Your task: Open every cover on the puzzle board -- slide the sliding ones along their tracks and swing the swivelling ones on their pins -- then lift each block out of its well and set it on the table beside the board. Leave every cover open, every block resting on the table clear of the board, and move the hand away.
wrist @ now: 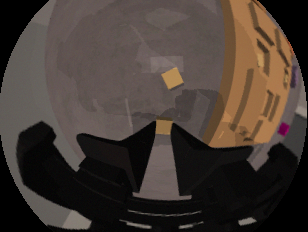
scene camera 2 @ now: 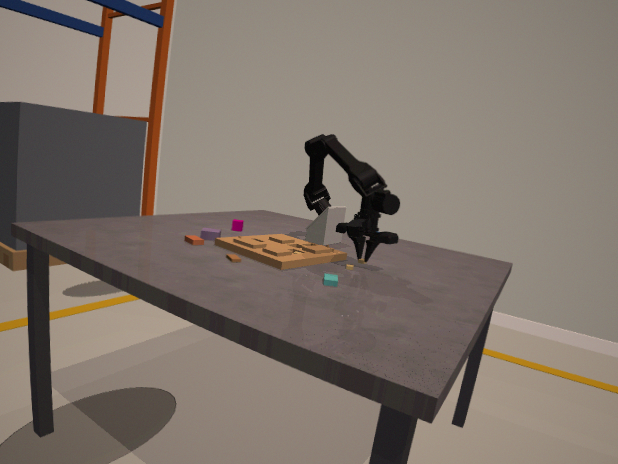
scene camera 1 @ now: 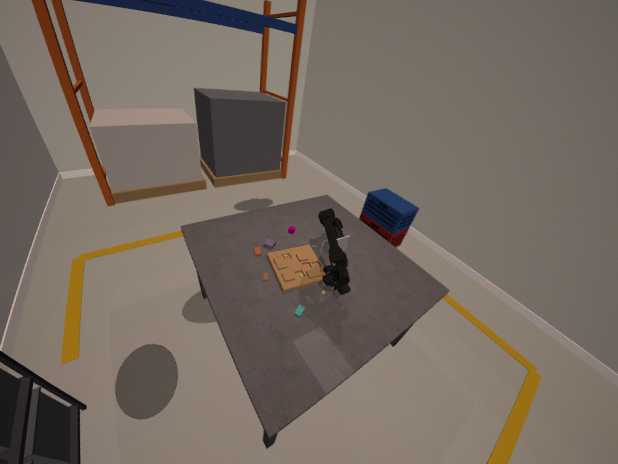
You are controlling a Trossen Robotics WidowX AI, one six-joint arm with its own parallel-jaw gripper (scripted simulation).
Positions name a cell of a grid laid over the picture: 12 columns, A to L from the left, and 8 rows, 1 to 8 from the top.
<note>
The gripper (scene camera 2: H5) holds a tan block. Further things: a tan puzzle board (scene camera 2: F5).
The gripper is seen too in the wrist view (wrist: G5). The tan puzzle board also shows in scene camera 1 (scene camera 1: F5).
</note>
